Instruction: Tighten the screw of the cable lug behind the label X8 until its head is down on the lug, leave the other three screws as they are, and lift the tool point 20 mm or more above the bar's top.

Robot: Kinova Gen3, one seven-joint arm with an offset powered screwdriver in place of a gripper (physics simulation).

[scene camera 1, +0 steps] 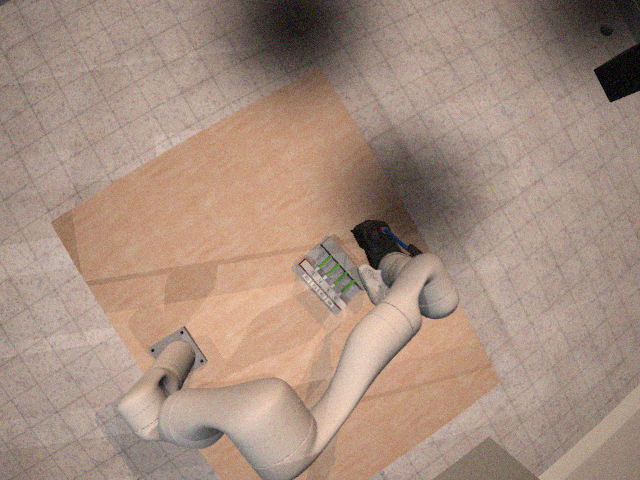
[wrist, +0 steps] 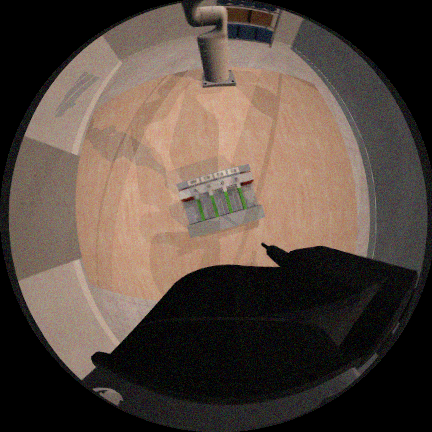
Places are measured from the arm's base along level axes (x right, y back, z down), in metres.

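Pixels of known places: end effector, tool point: (scene camera 1: 351,231) (wrist: 261,243); arm's base, origin of the base link: (scene camera 1: 179,356) (wrist: 216,76).
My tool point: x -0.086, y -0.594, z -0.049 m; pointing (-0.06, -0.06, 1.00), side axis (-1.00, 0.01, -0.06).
Observation:
Ahead of a thing's pixels: the offset from my tool point to its top centre. Level surfaces: height alone.
The grey terminal block {dx +0.091, dy +0.102, dz +0.011 m} (scene camera 1: 341,258) (wrist: 225,223) lies on the table with a light bar, four small labels and green cables. The X8 label {dx +0.151, dy +0.146, dz +0.018 m} (scene camera 1: 329,303) (wrist: 193,181) is leftmost in the wrist view and at the lower right in the scene view; its lettering is too small to read. The screw {dx +0.146, dy +0.125, dz +0.011 m} (wrist: 195,192) behind it is tiny; its head height cannot be told. My black screwdriver (scene camera 1: 374,240) (wrist: 263,244) has no fingers. Its bit is in free view, apart from the block and to its lower right in the wrist view. The tip is unclear in the scene view.
The wooden table {dz +0.061 m} (scene camera 1: 217,206) (wrist: 310,175) carries my arm's base plate (scene camera 1: 199,360) (wrist: 219,84). My pale arm (scene camera 1: 361,346) reaches around the block's lower right side in the scene view. Shelves with blue and brown bins (wrist: 250,33) stand beyond the table. Dark blurs cover parts of the scene view.

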